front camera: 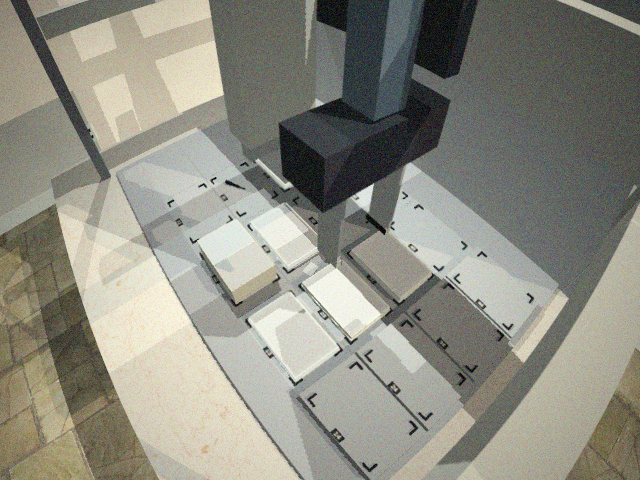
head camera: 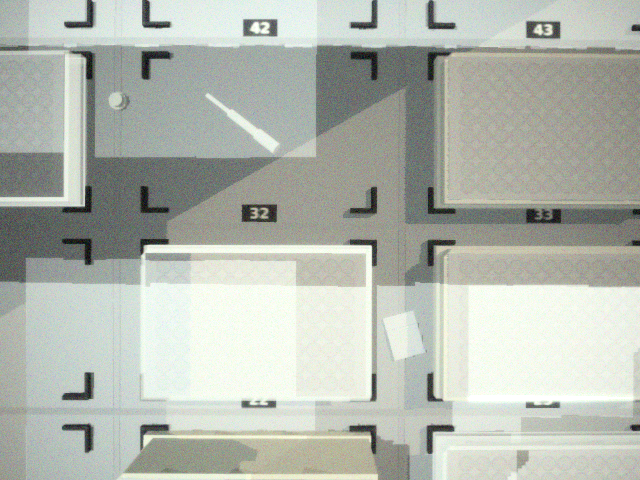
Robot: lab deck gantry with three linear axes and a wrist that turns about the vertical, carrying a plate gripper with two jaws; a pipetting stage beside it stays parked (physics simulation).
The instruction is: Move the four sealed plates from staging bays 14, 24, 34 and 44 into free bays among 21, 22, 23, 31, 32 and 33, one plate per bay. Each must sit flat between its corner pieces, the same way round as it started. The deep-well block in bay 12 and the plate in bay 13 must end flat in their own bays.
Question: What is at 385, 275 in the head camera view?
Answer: A bay 22.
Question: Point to a white card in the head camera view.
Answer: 402, 329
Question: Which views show the white tapered stick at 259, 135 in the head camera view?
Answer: The head camera view only.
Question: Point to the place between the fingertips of my gripper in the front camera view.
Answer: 354, 240
